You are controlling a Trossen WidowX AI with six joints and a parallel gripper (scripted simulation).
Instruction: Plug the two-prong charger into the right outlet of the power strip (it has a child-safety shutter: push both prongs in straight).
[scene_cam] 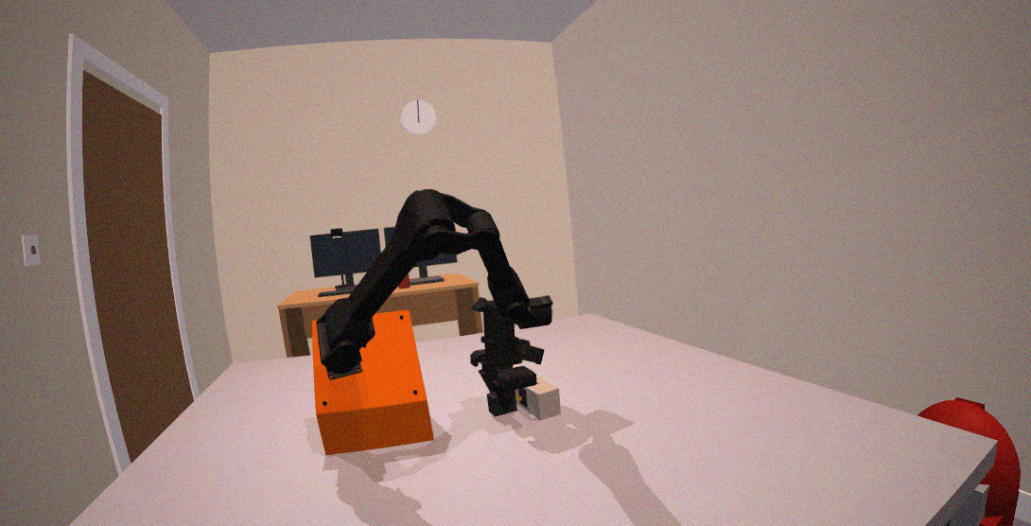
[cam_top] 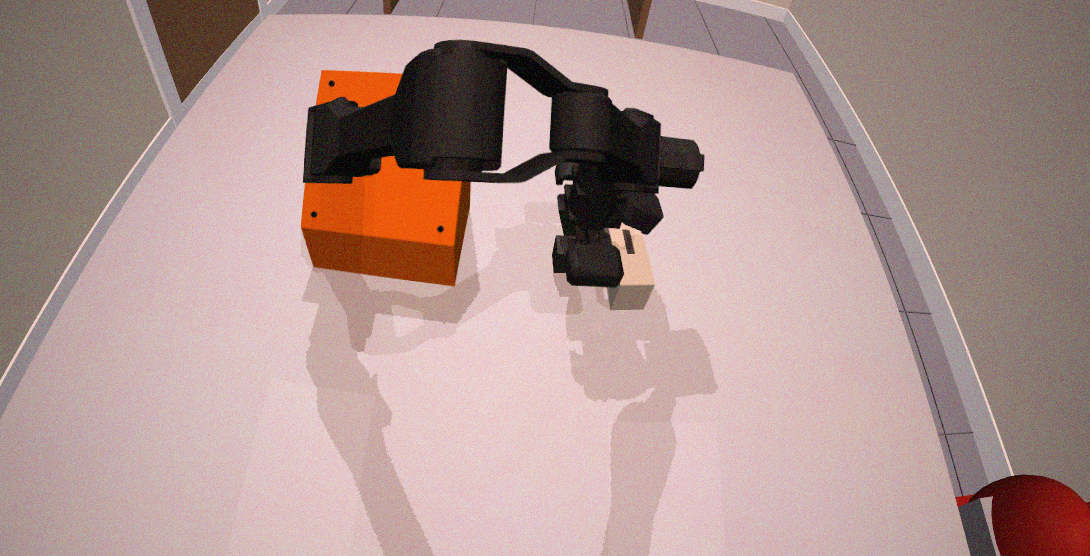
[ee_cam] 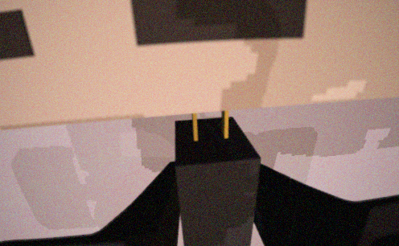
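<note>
The two-prong charger is 20 mm ahead of my gripper tip and 10 mm above it.
</note>
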